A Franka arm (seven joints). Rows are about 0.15 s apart.
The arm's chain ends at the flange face. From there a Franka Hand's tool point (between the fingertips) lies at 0.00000 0.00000 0.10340 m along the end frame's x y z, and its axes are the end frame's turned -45 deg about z.
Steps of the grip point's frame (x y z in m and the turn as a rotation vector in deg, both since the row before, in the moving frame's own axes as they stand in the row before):
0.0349, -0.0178, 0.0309, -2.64, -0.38, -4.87
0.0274, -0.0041, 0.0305, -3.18, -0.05, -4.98
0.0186, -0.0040, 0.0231, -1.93, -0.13, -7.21
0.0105, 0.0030, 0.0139, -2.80, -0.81, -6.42
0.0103, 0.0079, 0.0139, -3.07, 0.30, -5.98
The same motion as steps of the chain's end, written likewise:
0.0090, -0.0410, 0.0310, -2.14, 1.60, -4.87
0.0123, -0.0262, 0.0307, -2.28, 2.21, -4.98
0.0079, -0.0185, 0.0232, -1.46, 1.27, -7.21
0.0068, -0.0098, 0.0140, -2.55, 1.41, -6.42
0.0084, -0.0050, 0.0140, -1.96, 2.38, -5.98

